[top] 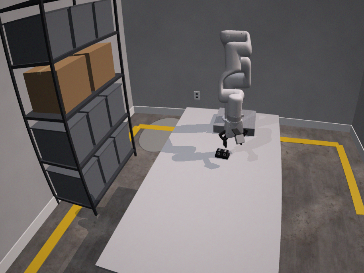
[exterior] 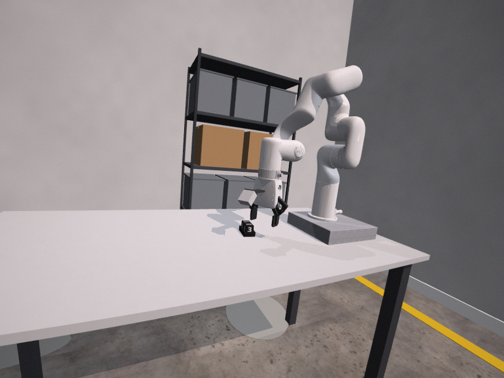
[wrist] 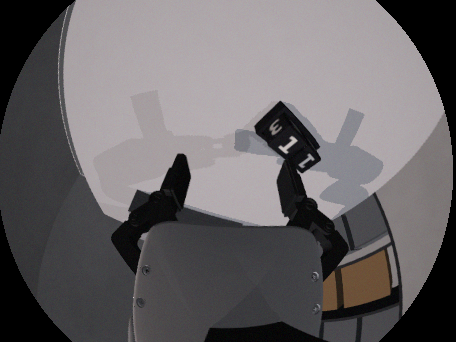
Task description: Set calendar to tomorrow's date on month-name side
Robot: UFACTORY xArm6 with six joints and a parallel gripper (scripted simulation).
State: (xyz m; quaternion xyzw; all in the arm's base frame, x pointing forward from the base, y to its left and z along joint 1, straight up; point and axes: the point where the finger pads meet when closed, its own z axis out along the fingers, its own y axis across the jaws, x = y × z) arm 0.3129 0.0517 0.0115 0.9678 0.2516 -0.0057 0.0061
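The black cube lies 7 cm to the right of my hand, 4 cm below it and 4 cm ahead of it.
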